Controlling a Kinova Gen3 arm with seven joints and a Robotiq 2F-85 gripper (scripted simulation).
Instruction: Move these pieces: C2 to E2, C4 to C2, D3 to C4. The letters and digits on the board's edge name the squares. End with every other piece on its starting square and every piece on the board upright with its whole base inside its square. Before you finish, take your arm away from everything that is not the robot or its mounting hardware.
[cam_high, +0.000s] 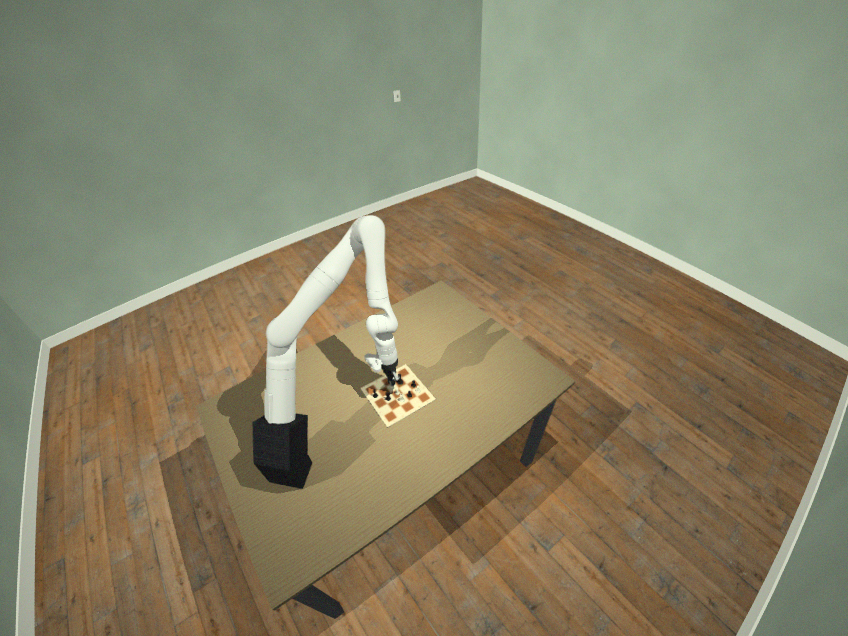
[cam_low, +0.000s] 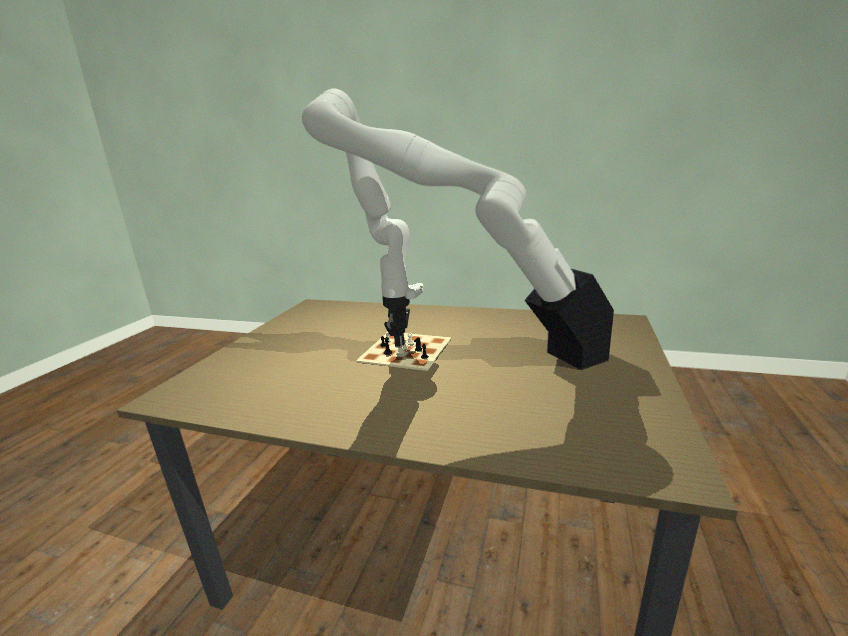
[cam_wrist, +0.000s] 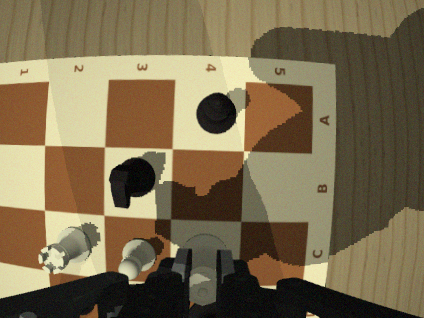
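My gripper is now 4 cm to the left of the chessboard and 5 cm above it. The rest, counted from my hand: black knight: 4 cm behind, 4 cm to the right, 3 cm below.
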